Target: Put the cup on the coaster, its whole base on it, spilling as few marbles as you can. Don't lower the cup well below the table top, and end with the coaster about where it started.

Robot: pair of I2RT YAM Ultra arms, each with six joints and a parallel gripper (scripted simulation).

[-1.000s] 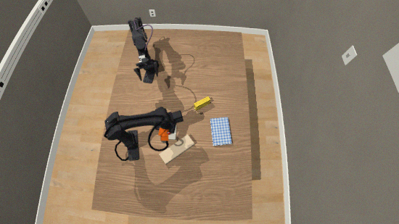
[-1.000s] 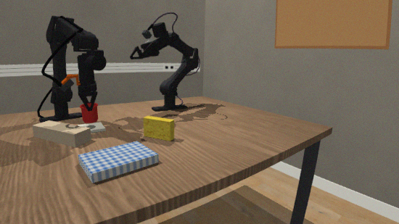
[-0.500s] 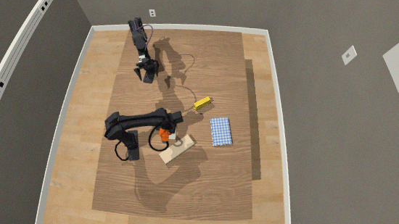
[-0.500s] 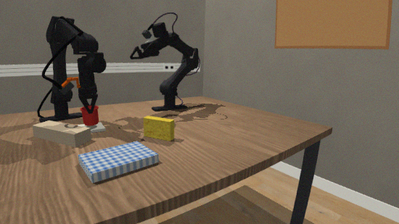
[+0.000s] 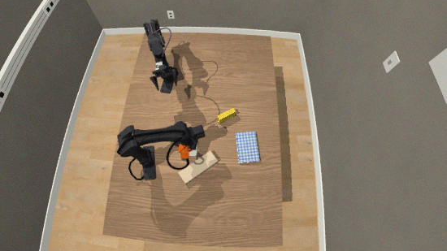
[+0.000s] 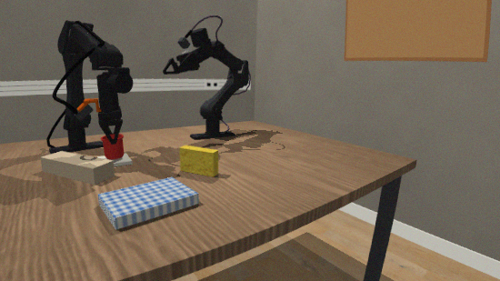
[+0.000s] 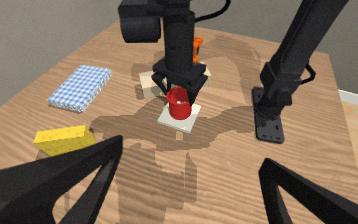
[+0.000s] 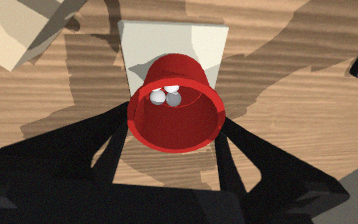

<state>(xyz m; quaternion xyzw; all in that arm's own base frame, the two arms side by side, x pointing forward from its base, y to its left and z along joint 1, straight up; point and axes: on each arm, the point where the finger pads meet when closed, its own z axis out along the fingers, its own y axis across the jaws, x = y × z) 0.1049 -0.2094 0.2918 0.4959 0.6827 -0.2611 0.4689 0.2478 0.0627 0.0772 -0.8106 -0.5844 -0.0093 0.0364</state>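
Now: the red cup 3 cm below my right hand. Round my right hand: beige block 11 cm to the right, 7 cm ahead, 6 cm below; then square coaster 7 cm below.
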